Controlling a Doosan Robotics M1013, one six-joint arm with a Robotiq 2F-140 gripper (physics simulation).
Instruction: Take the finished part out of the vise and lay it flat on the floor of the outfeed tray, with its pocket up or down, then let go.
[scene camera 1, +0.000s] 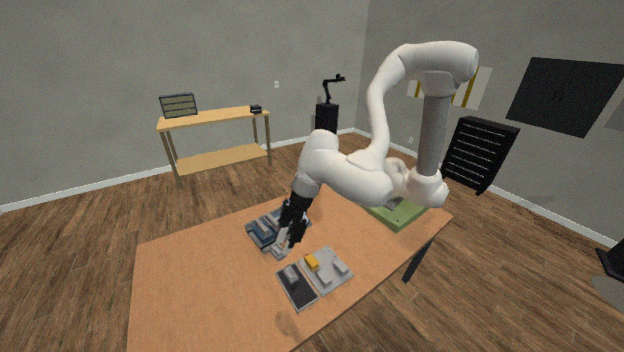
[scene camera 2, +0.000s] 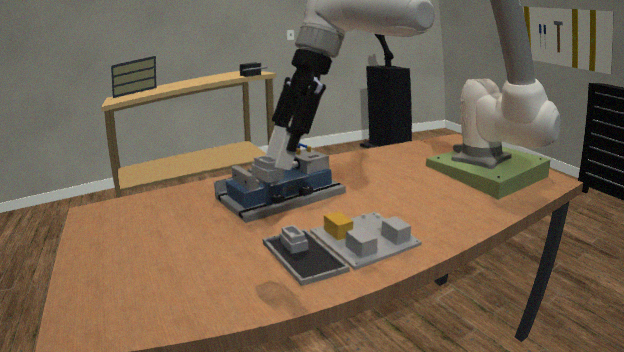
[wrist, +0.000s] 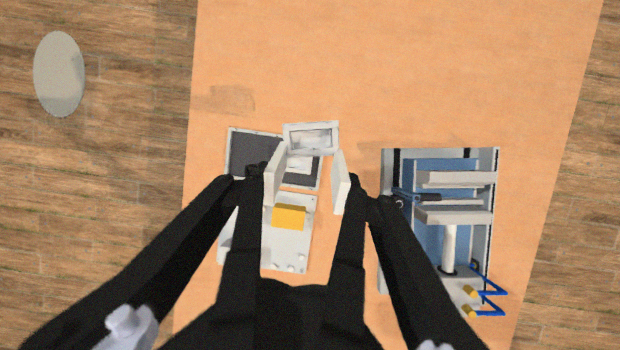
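Pixels of known places: gripper, between the fingertips: (scene camera 1: 282, 248) (scene camera 2: 276, 164) (wrist: 310, 158); arm's base, origin of its link: (scene camera 2: 482, 158).
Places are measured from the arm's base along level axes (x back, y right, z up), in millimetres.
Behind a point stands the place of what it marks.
My gripper (scene camera 1: 284, 244) @(x -756, y 58, z 132 mm) (scene camera 2: 281, 159) @(x -756, y 58, z 132 mm) (wrist: 310, 158) @(x -756, y 58, z 132 mm) is shut on the finished part (scene camera 1: 277, 251) @(x -785, y 48, z 147 mm) (scene camera 2: 267, 170) @(x -790, y 36, z 134 mm) (wrist: 320, 150) @(x -763, y 69, z 146 mm), a light grey block with its pocket facing up. The part is in the air, clear of the vise (scene camera 1: 260, 233) @(x -733, y 272, z 17 mm) (scene camera 2: 300, 186) @(x -586, y 227, z -5 mm) (wrist: 435, 245) @(x -591, y 273, z 17 mm), which stands to its right in the wrist view. The vise jaws hold no part. The outfeed tray (scene camera 1: 303, 296) @(x -765, y -69, z -37 mm) (scene camera 2: 322, 261) @(x -744, y -60, z -37 mm) (wrist: 250, 154) @(x -768, y -62, z -37 mm) has a dark floor and a grey rim. In the wrist view the held part covers part of the tray. Its height above the tray is hard to tell.
Another grey part (scene camera 1: 290, 273) @(x -746, y 31, z -16 mm) (scene camera 2: 294, 241) @(x -761, y 6, z -12 mm) (wrist: 299, 164) @(x -744, y 36, z -16 mm) sits at one end of the tray. Beside the tray lies a light plate (scene camera 1: 326, 257) @(x -569, y -9, z -35 mm) (scene camera 2: 385, 250) @(x -628, y -117, z -35 mm) (wrist: 287, 250) @(x -565, y 1, z -35 mm) with a yellow block (scene camera 1: 311, 262) @(x -655, y 2, z 1 mm) (scene camera 2: 338, 225) @(x -666, y -15, z 0 mm) (wrist: 288, 217) @(x -648, y 12, z 1 mm) and two grey blocks. The arm's base stands on a green plinth (scene camera 1: 395, 221) @(x -158, y -139, z 8 mm) (scene camera 2: 500, 186) @(x -184, y -173, z -3 mm).
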